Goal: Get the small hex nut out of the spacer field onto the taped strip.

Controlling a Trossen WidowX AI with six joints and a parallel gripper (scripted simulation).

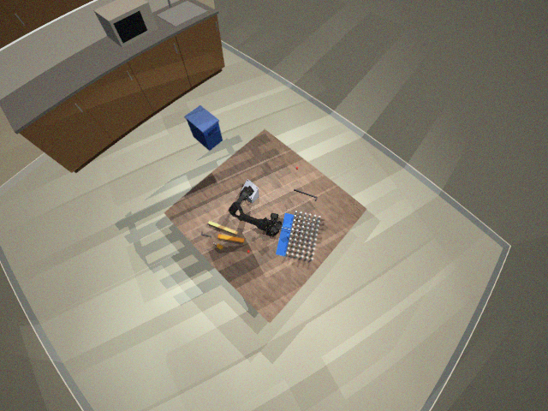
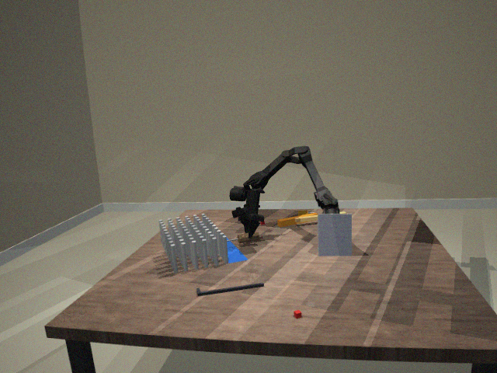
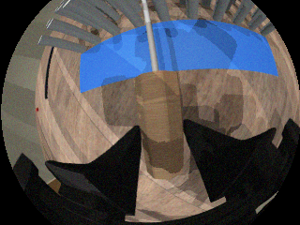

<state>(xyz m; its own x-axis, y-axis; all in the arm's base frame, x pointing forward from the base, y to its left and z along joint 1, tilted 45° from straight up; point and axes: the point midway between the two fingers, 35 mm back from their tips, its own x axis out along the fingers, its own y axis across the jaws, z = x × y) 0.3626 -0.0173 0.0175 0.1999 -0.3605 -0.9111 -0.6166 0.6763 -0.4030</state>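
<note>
Right now my gripper tip is 100 mm short of the blue taped strip, 40 mm above it and 30 mm to the right of it. The rest, counted from my gripper tip: pick tool: 80 mm ahead, 60 mm to the left.
</note>
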